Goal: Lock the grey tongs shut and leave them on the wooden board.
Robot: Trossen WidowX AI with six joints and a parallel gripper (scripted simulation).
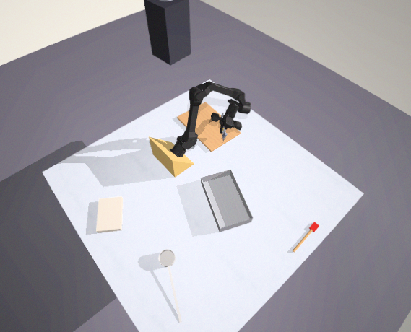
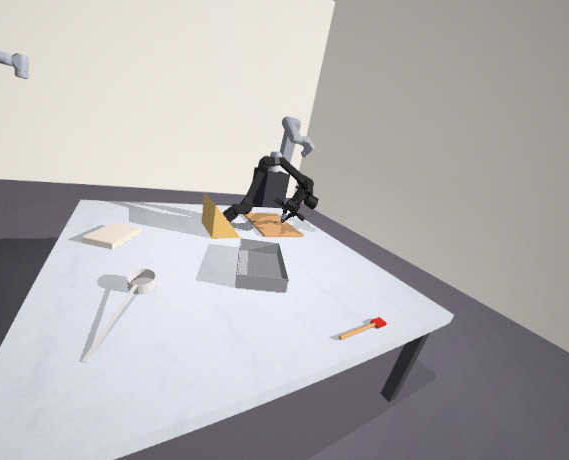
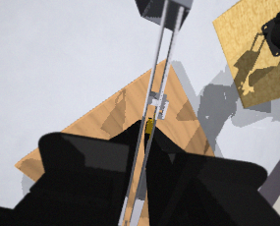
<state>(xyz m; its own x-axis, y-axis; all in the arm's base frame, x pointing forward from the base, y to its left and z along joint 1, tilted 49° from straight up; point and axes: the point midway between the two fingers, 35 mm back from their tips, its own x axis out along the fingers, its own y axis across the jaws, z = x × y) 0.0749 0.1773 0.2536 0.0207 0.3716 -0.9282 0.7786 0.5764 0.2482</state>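
Right now the wooden board is 140 mm behind my gripper tip, 60 mm below it and 40 mm to the left of it. The rest, counted from my gripper tip: cream block 770 mm to the right, 70 mm behind, 60 mm below; then grey roasting tin 300 mm to the right, 300 mm ahead, 40 mm below.
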